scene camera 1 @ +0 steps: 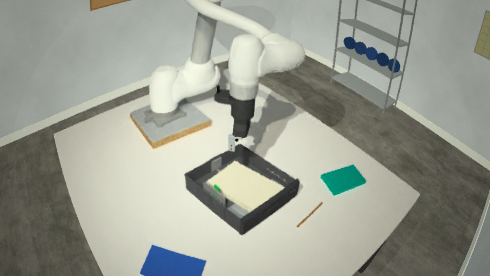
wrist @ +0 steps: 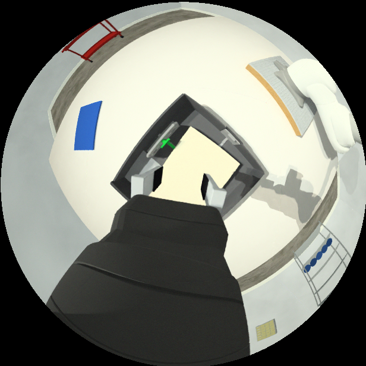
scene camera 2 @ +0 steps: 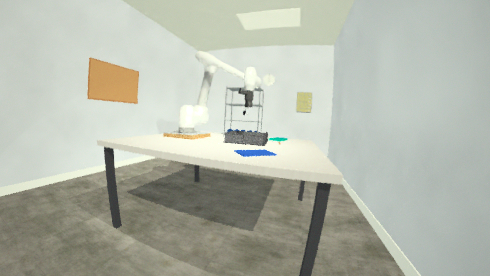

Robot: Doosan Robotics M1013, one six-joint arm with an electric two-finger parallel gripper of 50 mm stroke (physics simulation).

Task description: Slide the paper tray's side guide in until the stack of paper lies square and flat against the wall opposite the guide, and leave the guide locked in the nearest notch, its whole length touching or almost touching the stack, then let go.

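Seen in the pictures: gripper, between the fingertips: (scene camera 1: 233,145) (scene camera 2: 245,114); arm's base, origin of its link: (scene camera 1: 164,114) (scene camera 2: 186,132).
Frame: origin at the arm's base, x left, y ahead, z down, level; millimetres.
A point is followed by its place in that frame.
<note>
The dark paper tray (scene camera 1: 270,205) @(x -59, y 808, z -39 mm) (scene camera 2: 246,138) @(x -194, y 660, z -10 mm) (wrist: 189,107) stands on the table. A cream stack of paper (scene camera 1: 247,186) @(x -24, y 654, z -4 mm) (wrist: 202,160) lies inside, somewhat askew, with a dark gap along the wall opposite the guide. The grey side guide (scene camera 1: 218,197) @(x -159, y 641, z -17 mm) (wrist: 156,145) with its green tab (scene camera 1: 217,188) @(x -143, y 617, z -38 mm) (wrist: 165,144) stands near the other wall, apart from the stack. My gripper (scene camera 1: 240,142) @(x -66, y 612, z -197 mm) (scene camera 2: 244,113) @(x -66, y 612, z -197 mm) (wrist: 181,177) is open and empty, well above the tray; in the wrist view its fingers frame part of the stack. The notches beside the guide are too small to tell.
A blue sheet (scene camera 1: 174,261) @(x -474, y 762, z 33 mm) (scene camera 2: 255,153) @(x -542, y 790, z 32 mm) (wrist: 87,126), a teal block (scene camera 1: 343,179) @(x 339, y 900, z 23 mm) (scene camera 2: 278,139) @(x 250, y 900, z 23 mm) and a thin brown stick (scene camera 1: 310,214) @(x 75, y 915, z 35 mm) lie around the tray. A small grey end plate (wrist: 230,136) stands inside the tray. The robot's base board (scene camera 1: 182,137) @(x -7, y 186, z 37 mm) is at the back left in scene camera 1.
</note>
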